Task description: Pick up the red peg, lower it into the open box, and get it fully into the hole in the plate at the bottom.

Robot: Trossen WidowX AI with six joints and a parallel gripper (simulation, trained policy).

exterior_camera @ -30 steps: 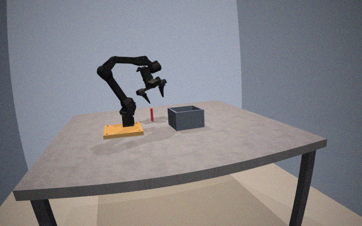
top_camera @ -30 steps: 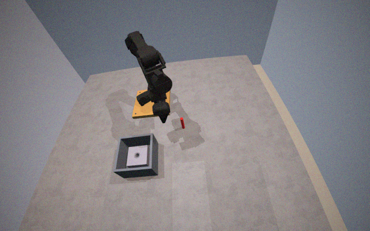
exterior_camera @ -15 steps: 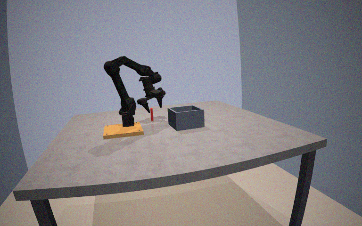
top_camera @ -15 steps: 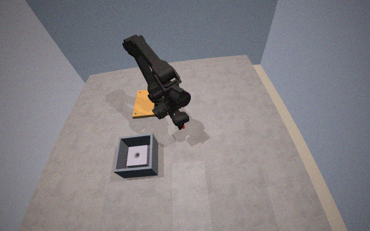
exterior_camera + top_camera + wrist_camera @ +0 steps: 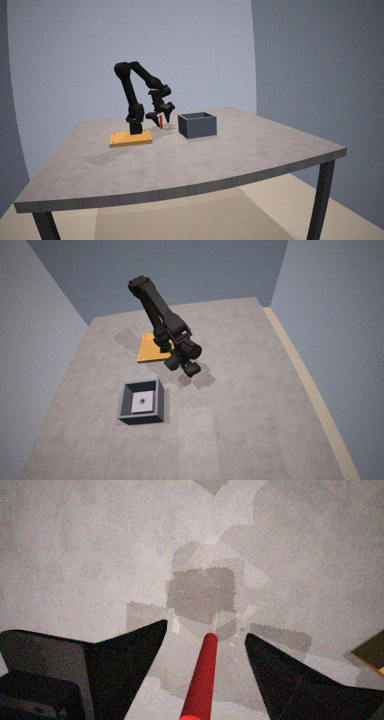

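Now: gripper tip 2 cm below the red peg, 1 cm to the right of it and 1 cm past it. The rest, counted from my gripper tip: grey box: 19 cm to the right, 15 cm ahead, 1 cm above; white plate: 19 cm to the right, 15 cm ahead, 2 cm above.
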